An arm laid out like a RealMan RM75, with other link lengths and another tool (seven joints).
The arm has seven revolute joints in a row. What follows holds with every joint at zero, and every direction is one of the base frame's. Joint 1 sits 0.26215 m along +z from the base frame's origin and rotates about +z. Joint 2 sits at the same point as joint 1 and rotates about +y. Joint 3 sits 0.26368 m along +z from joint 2 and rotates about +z. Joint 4 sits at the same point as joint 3 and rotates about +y. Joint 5 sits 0.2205 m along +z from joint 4 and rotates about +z. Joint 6 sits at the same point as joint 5 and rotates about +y. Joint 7 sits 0.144 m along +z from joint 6 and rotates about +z. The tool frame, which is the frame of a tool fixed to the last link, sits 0.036 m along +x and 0.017 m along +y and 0.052 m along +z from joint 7; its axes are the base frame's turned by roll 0, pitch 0.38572 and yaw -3.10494 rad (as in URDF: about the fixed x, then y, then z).
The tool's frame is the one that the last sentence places.
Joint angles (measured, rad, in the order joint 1, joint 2, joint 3, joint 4, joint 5, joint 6, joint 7), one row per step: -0.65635, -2.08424, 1.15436, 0.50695, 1.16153, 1.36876, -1.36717; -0.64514, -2.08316, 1.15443, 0.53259, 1.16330, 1.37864, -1.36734; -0.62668, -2.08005, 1.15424, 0.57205, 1.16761, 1.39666, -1.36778; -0.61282, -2.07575, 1.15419, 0.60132, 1.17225, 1.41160, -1.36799; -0.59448, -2.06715, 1.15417, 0.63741, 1.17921, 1.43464, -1.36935; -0.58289, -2.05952, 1.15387, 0.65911, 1.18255, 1.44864, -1.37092; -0.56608, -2.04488, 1.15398, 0.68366, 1.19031, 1.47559, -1.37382; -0.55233, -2.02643, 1.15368, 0.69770, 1.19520, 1.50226, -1.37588; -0.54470, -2.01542, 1.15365, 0.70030, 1.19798, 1.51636, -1.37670
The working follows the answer.
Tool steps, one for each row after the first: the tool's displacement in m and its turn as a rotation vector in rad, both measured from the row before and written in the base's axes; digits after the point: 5 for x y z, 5 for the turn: 0.00132, -0.00235, 0.00445, 0.01132, -0.00043, -0.01772; 0.00133, -0.00435, 0.00707, 0.01637, 0.00132, -0.02857; 0.00052, -0.00356, 0.00550, 0.01185, 0.00410, -0.02278; -0.00031, -0.00520, 0.00751, 0.01266, 0.00786, -0.03034; -0.00089, -0.00295, 0.00533, 0.00848, 0.00618, -0.01710; -0.00307, -0.00541, 0.00713, 0.00452, 0.01275, -0.02503; -0.00457, -0.00452, 0.00719, 0.00176, 0.01317, -0.01904; -0.00372, -0.00234, 0.00343, -0.00141, 0.00795, -0.00589
Tool pose at each row, in the base's axes (x y z in m, rotation vector in rad; rounded; the steps above come from the unrounded poses): -0.10371, 0.40660, -0.00343, -0.58484, 2.49487, 0.24651; -0.10239, 0.40425, 0.00102, -0.55788, 2.49553, 0.25356; -0.10106, 0.39990, 0.00809, -0.51518, 2.49856, 0.26320; -0.10054, 0.39634, 0.01359, -0.48155, 2.50381, 0.27033; -0.10085, 0.39115, 0.02110, -0.43785, 2.51336, 0.27662; -0.10174, 0.38820, 0.02643, -0.41254, 2.51985, 0.28231; -0.10481, 0.38279, 0.03356, -0.37829, 2.53452, 0.28176; -0.10938, 0.37827, 0.04076, -0.35254, 2.54922, 0.28008; -0.11309, 0.37593, 0.04418, -0.34506, 2.55797, 0.27802

